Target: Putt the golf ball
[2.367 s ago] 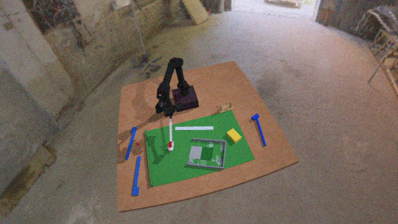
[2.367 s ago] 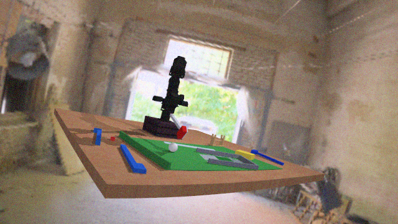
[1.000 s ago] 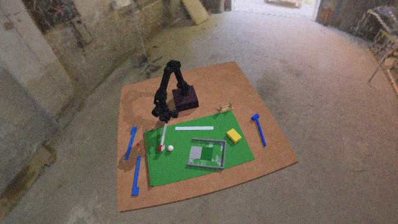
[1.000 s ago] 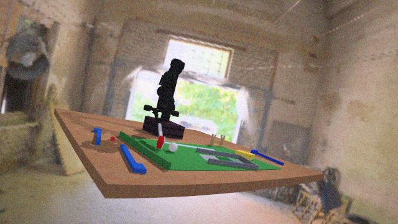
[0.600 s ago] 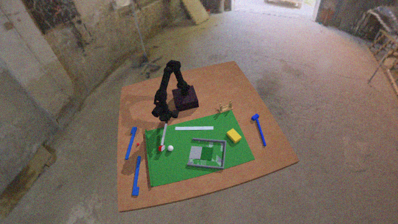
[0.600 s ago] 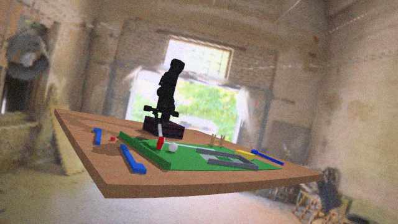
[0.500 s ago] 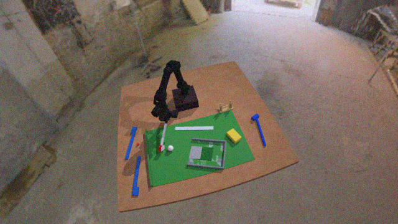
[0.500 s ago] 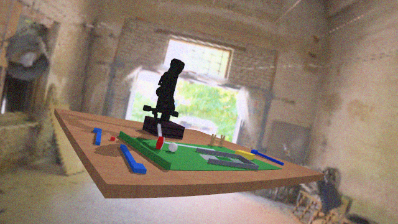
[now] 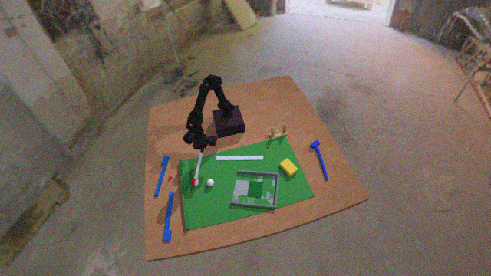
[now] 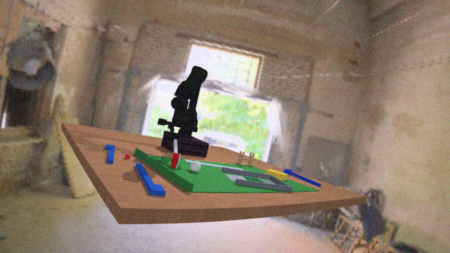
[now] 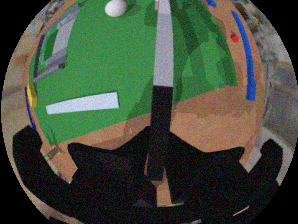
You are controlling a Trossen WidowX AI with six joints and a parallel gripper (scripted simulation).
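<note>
The white bar lies 20 cm to the left of my gripper tip, 9 cm ahead of it and 7 cm below it. Also, from my gripper tip: red putter: 11 cm ahead, 5 cm to the right; small red cube: 26 cm to the right, 11 cm ahead, 6 cm below; white golf ball: 23 cm ahead, 5 cm below, 1 cm to the right.
</note>
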